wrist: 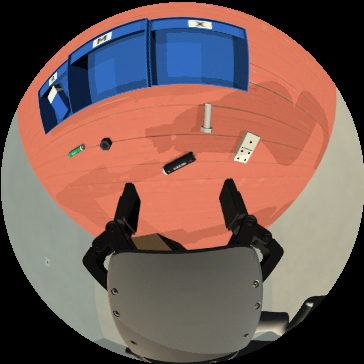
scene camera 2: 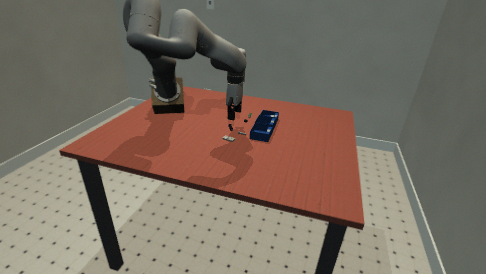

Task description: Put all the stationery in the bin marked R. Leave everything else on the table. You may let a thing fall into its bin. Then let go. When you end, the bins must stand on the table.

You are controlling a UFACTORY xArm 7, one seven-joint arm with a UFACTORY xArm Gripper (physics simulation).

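Where they show: gripper, fingertip midpoint: (wrist: 179, 189) (scene camera 2: 234, 115); arm's base, link origin: (scene camera 2: 167, 91).
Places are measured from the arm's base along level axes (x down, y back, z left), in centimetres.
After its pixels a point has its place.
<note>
My gripper (scene camera 2: 234, 114) @(x 5.6, y -34.5, z -10.5 cm) (wrist: 179, 189) @(x 5.6, y -34.5, z -10.5 cm) is open and empty, above the table on the robot's side of the small objects. A short black stick (scene camera 2: 230, 127) @(x 11.2, y -32.9, z -11.6 cm) (wrist: 179, 163) @(x 11.1, y -33.3, z -10.4 cm) with pale lettering and a silvery end lies on the table, ahead of the open fingers in the wrist view. A blue block with a white end (wrist: 58, 102) @(x 10.5, y -49.5, z 2.3 cm), like an eraser, leans inside the bin marked R (wrist: 48, 121) @(x 10.0, y -48.6, z 5.8 cm), at the left end of the bin row in the wrist view.
Bins M (wrist: 120, 70) @(x 11.8, y -47.5, z -7.2 cm) and X (wrist: 200, 57) @(x 11.8, y -46.4, z -15.5 cm) adjoin R on the red table (scene camera 2: 310, 160) @(x 12.5, y -67.4, z -31.7 cm). Near them lie a green cylinder, like a battery (scene camera 2: 250, 115) @(x 12.0, y -40.9, z 5.5 cm) (wrist: 76, 151) @(x 11.6, y -40.5, z 4.8 cm), a black hexagonal nut (scene camera 2: 245, 120) @(x 11.7, y -39.0, z -1.6 cm) (wrist: 105, 144) @(x 11.6, y -39.1, z -1.4 cm), a grey bolt (scene camera 2: 242, 133) @(x 11.8, y -38.9, z -15.3 cm) (wrist: 207, 117) @(x 11.6, y -38.9, z -14.9 cm) and a white domino (scene camera 2: 228, 138) @(x 11.6, y -33.4, z -21.3 cm) (wrist: 246, 148) @(x 11.8, y -33.5, z -20.4 cm).
</note>
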